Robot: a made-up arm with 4 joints.
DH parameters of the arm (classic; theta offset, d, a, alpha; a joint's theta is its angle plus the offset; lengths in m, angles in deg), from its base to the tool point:
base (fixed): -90 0.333 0.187 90
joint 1: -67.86 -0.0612 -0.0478 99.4
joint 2: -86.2 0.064 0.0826 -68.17
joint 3: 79.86 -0.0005 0.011 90
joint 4: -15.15 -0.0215 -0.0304 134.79
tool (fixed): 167.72 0.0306 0 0
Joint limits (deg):
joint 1: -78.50..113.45
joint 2: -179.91..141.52
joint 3: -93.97..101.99
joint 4: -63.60..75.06
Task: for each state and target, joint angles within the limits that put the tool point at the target. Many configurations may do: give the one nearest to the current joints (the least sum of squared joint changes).
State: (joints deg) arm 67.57 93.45 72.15 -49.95
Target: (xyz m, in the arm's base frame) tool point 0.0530 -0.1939 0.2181
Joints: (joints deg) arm 66.62 104.95 53.30 -62.01
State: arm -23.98 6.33 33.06 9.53
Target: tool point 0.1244 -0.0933 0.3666
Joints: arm -3.62 10.20 21.05 2.23
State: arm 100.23 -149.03 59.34 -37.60
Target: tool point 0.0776 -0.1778 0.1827
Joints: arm 108.79 -104.24 45.55 -63.60
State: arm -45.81 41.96 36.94 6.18
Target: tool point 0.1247 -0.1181 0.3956
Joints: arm -52.61 46.60 32.31 -15.57
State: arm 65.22 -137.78 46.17 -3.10
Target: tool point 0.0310 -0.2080 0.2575
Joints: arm 97.69 -179.91 12.34 24.33
